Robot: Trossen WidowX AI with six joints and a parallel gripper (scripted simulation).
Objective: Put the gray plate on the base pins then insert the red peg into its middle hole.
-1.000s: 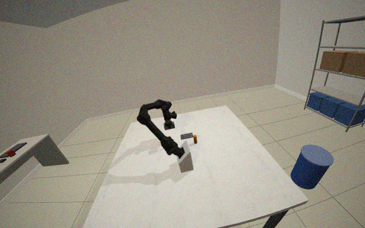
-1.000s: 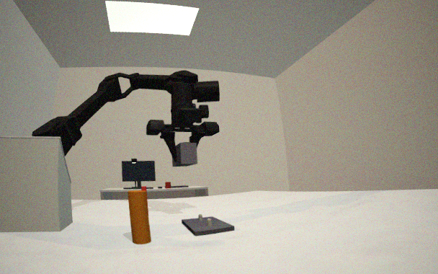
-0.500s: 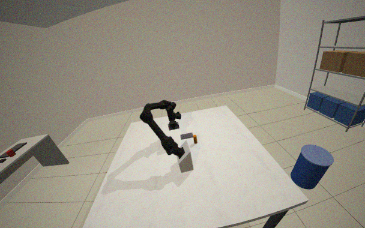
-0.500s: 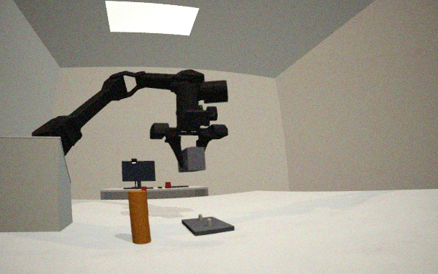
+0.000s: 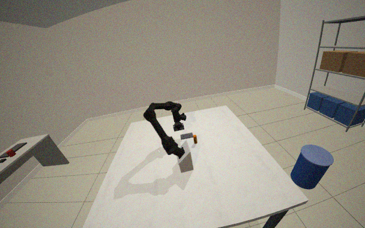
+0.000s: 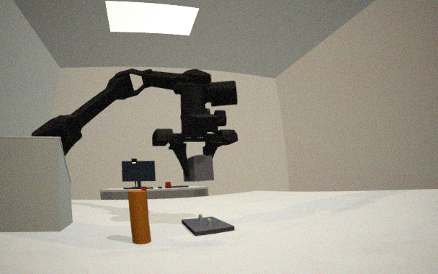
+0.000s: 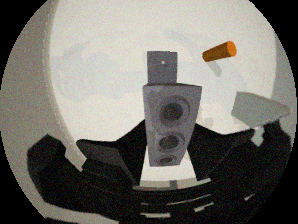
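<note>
Right now my gripper tip is 15 cm to the right of the red peg, 10 cm past it and 6 cm above it. Round my gripper tip: gray plate 3 cm above; orange cylinder 14 cm behind, 11 cm to the right, 6 cm below.
</note>
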